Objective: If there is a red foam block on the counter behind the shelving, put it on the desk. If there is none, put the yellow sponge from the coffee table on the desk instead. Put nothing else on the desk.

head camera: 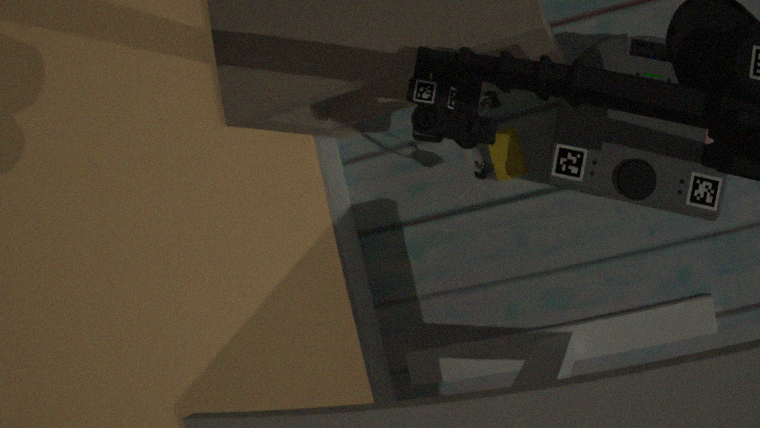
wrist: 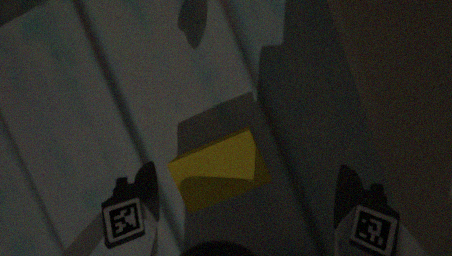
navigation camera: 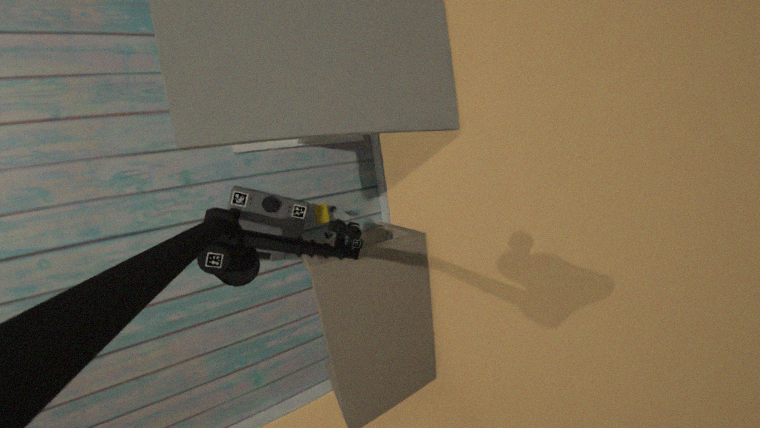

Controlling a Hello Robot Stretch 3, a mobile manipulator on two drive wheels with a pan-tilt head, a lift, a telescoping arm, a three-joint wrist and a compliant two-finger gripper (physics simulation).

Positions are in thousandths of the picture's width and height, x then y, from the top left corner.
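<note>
There is a yellow sponge (head camera: 669, 373), and the wrist view (wrist: 512, 646) shows it to me too. I can also see a coffee table (navigation camera: 495, 735). As for my own gripper (head camera: 643, 317), I see it there and again in the wrist view (wrist: 541, 717).
</note>
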